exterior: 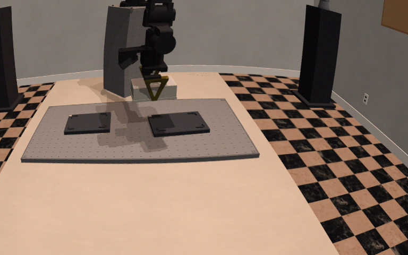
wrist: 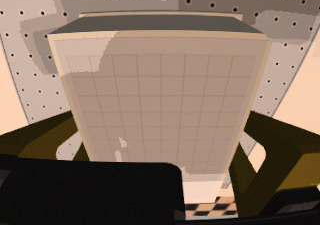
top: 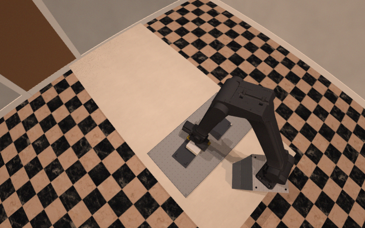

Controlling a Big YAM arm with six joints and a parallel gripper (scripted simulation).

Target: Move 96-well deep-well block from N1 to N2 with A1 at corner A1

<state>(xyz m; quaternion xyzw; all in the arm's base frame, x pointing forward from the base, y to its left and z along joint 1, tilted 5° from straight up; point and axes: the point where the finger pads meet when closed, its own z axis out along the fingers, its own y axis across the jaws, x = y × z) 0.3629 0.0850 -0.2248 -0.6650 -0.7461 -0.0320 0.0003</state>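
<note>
My gripper is now 10 cm above the dark plate nest N2, 8 cm to the right of it and 1 cm short of it. Also, from my hand: white 96-well deep-well block: 1 cm above; then dark plate nest N1: 22 cm to the right, 10 cm below, 1 cm behind.
</note>
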